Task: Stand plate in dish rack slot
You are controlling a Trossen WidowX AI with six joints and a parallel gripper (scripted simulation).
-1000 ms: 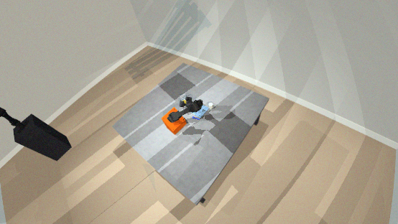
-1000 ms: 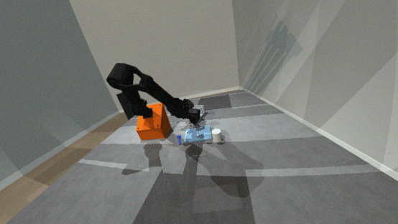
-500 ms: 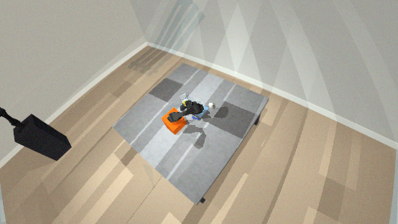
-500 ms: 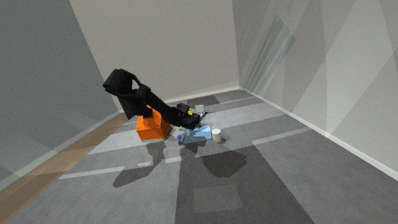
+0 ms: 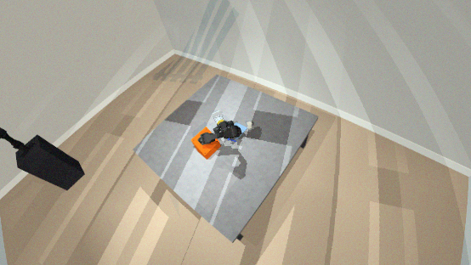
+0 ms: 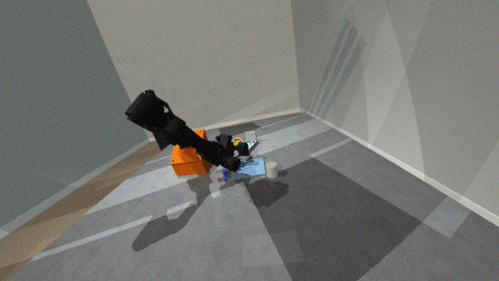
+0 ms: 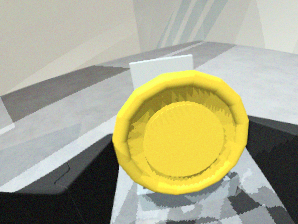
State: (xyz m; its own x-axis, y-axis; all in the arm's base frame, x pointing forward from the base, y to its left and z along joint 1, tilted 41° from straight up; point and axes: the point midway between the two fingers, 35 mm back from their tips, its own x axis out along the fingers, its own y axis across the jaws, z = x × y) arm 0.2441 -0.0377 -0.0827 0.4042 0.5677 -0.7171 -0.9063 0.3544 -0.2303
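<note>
Right now the grey wire dish rack is 5 cm to the left of my gripper tip, 4 cm below it and 3 cm ahead of it. Round my gripper tip: yellow plate (1 cm to the right); then blue spoon (17 cm to the right, 7 cm behind, 6 cm below); then light blue mat (15 cm to the right, 6 cm below, 4 cm ahead).
</note>
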